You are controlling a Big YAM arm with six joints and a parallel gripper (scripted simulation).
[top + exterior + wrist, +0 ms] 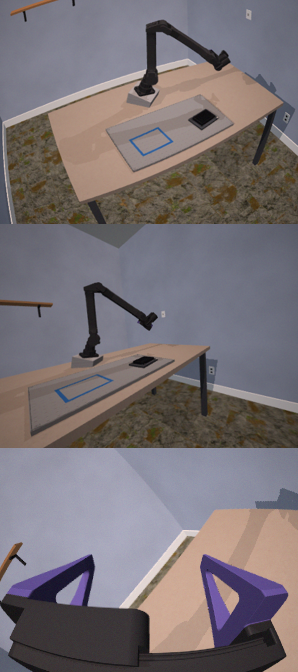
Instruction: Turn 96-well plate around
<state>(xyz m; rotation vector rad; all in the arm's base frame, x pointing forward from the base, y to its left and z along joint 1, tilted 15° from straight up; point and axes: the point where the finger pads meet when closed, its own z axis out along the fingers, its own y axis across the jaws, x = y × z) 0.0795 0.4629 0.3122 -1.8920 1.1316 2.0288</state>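
The black 96-well plate lies 27 cm ahead of my hand, 32 cm to the right of it and 25 cm below it. Also, from my hand: plate nest N1: 27 cm ahead, 32 cm to the right, 26 cm below; then A1 mark: 32 cm ahead, 23 cm to the right, 25 cm below.
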